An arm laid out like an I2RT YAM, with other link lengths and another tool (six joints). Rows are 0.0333 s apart.
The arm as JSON. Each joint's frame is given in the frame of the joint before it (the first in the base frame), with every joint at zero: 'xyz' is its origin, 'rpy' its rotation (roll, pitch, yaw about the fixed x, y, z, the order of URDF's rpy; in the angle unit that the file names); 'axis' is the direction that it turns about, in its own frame. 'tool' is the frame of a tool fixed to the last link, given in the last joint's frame.
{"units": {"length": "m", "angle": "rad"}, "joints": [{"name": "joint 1", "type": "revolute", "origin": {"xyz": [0.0, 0.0, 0.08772], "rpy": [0.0, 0.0, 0.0]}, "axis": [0.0, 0.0, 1.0]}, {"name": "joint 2", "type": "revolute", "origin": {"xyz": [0.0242, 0.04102, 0.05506], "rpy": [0.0, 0.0, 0.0]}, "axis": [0.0, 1.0, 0.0]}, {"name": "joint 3", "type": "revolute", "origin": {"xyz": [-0.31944, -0.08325, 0.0], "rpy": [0.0, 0.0, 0.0]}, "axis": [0.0, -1.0, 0.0]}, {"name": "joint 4", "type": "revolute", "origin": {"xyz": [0.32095, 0.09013, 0.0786], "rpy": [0.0, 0.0, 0.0]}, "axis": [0.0, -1.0, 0.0]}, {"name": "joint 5", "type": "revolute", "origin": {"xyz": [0.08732, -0.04, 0.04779], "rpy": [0.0, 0.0, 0.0]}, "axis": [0.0, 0.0, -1.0]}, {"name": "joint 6", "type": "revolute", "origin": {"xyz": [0.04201, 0.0, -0.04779], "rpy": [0.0, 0.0, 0.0]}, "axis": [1.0, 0.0, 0.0]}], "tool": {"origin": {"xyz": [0.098, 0.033, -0.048], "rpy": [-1.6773, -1.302, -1.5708]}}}
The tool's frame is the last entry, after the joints.
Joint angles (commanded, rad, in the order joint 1, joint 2, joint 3, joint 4, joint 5, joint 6), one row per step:
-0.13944 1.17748 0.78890 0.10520 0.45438 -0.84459
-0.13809 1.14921 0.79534 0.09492 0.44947 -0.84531
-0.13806 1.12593 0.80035 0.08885 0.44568 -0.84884
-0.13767 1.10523 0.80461 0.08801 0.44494 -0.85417
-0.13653 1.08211 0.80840 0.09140 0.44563 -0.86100
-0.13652 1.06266 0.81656 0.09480 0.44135 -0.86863
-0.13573 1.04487 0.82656 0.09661 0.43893 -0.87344
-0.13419 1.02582 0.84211 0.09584 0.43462 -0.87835
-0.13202 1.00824 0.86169 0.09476 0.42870 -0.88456
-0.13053 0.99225 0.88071 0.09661 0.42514 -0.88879
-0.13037 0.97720 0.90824 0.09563 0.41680 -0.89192
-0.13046 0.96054 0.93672 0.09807 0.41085 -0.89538
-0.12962 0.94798 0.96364 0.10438 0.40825 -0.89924
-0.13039 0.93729 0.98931 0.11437 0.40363 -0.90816
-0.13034 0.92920 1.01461 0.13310 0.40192 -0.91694
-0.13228 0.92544 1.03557 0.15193 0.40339 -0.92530
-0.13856 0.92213 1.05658 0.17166 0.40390 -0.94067
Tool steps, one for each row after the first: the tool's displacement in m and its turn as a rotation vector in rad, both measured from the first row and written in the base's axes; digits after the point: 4 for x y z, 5 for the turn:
-0.0035 0.0016 0.0122 -0.00265 -0.02398 0.00625
-0.0067 0.0023 0.0226 -0.00764 -0.04417 0.01077
-0.0096 0.0027 0.0325 -0.01519 -0.06513 0.01304
-0.0129 0.0032 0.0440 -0.02517 -0.09134 0.01484
-0.0152 0.0036 0.0563 -0.03492 -0.11798 0.02032
-0.0176 0.0043 0.0686 -0.04265 -0.14472 0.02409
-0.0202 0.0056 0.0837 -0.05078 -0.17569 0.03031
-0.0227 0.0072 0.1004 -0.06014 -0.20825 0.03880
-0.0256 0.0083 0.1168 -0.06857 -0.24256 0.04381
-0.0287 0.0097 0.1368 -0.07654 -0.28227 0.05191
-0.0334 0.0108 0.1586 -0.08638 -0.32759 0.05722
-0.0379 0.0118 0.1788 -0.09661 -0.37083 0.06002
-0.0426 0.0123 0.1985 -0.11157 -0.41186 0.06334
-0.0474 0.0127 0.2188 -0.12752 -0.45859 0.06398
-0.0515 0.0119 0.2353 -0.14226 -0.49683 0.05931
-0.0566 0.0095 0.2519 -0.16426 -0.53137 0.05093

